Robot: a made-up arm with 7 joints. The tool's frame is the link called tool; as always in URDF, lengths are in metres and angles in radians. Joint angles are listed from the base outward. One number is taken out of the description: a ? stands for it. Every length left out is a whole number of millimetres.
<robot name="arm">
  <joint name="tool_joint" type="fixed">
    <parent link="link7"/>
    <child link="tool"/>
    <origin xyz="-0.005 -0.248 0" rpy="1.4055 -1.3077 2.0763"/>
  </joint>
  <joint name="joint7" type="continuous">
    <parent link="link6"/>
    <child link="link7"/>
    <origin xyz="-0.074 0.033 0" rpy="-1.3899 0.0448 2.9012"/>
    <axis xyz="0 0 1"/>
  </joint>
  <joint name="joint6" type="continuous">
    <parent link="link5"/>
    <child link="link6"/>
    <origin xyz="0.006 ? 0" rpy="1.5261 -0.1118 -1.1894"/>
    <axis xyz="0 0 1"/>
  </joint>
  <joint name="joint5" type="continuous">
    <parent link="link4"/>
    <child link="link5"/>
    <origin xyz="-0.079 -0.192 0" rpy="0.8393 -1.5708 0"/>
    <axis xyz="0 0 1"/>
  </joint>
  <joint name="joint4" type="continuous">
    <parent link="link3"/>
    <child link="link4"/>
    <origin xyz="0.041 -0.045 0" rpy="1.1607 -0.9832 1.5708"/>
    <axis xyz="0 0 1"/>
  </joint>
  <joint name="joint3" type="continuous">
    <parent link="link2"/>
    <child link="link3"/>
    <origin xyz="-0.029 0.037 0" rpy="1.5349 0.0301 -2.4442"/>
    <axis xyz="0 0 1"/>
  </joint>
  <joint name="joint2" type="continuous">
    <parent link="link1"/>
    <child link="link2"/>
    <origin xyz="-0.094 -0.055 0" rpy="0.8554 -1.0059 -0.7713"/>
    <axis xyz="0 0 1"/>
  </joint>
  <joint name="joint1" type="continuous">
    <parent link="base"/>
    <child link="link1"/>
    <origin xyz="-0.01 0.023 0.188" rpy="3.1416 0 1.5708"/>
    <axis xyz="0 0 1"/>
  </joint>
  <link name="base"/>
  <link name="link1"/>
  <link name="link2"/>
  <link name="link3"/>
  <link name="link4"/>
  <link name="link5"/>
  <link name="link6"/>
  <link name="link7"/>
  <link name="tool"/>
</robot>
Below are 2 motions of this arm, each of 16 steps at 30 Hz.
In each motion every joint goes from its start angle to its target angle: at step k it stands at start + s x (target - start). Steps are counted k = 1, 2, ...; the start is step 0. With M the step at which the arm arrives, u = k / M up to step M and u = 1 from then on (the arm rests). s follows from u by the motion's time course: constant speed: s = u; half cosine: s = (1 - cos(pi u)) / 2; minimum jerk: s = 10 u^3 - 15 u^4 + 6 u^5.
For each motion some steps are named. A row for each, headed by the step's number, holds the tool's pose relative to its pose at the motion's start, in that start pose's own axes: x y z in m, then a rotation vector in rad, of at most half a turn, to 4 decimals.
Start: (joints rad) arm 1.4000 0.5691 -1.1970 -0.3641 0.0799 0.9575 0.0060
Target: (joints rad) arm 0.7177 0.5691 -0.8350 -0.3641 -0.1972 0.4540 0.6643
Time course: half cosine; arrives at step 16
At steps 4, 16:
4: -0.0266 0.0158 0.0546 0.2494 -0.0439 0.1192
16: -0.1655 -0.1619 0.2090 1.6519 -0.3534 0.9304

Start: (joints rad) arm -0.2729 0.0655 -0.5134 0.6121 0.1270 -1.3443 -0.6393
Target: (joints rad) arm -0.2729 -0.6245 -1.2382 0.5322 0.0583 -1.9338 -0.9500
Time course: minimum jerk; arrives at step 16
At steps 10, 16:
10: 0.0225 -0.0636 -0.0991 0.3255 -0.9403 -0.1921
16: 0.0494 -0.0823 -0.1243 0.4582 -1.2763 -0.2984

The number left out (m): -0.027
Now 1 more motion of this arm.
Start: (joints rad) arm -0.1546 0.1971 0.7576 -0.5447 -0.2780 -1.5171 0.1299
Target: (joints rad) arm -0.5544 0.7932 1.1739 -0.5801 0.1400 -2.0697 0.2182
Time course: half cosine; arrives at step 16
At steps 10, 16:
10: -0.1024 -0.0318 -0.1871 -0.0957 -0.6825 0.3185
16: -0.1055 -0.0532 -0.2884 -0.1690 -0.9751 0.4659

